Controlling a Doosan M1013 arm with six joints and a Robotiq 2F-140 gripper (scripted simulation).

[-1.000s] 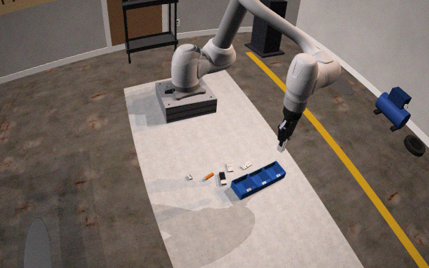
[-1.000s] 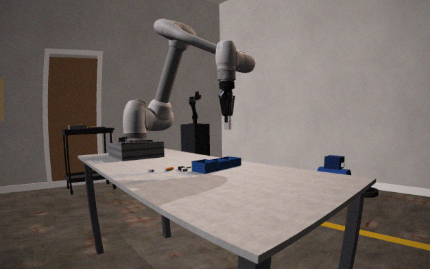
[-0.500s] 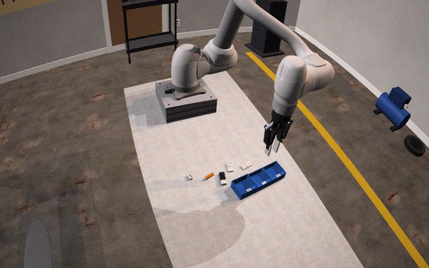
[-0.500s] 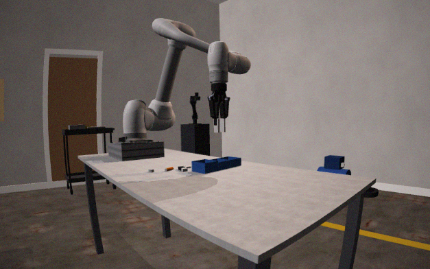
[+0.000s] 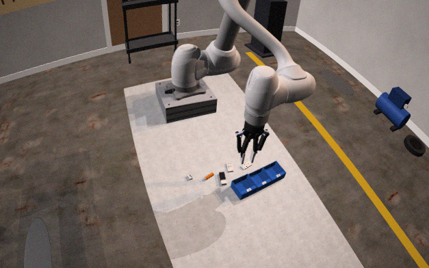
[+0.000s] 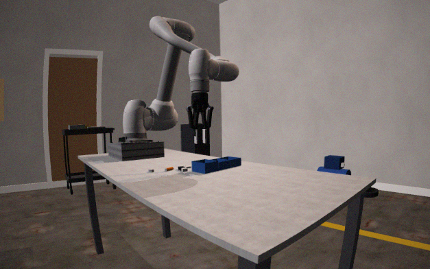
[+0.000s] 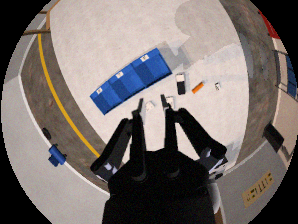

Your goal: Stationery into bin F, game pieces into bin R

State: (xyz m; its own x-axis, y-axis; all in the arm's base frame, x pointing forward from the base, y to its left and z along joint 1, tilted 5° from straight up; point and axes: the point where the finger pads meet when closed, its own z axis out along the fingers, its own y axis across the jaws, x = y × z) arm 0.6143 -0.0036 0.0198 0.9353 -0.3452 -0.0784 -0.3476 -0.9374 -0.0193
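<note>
My gripper is now 150 mm above the black piece, 90 mm to the left of it and 30 mm past it. From my hand the other things lie so: orange cylinder: 140 mm below, 130 mm to the right, 70 mm behind; then grey-white piece: 210 mm to the right, 140 mm below, 110 mm behind; then white domino tile: 150 mm below, 50 mm to the left, 50 mm behind.
</note>
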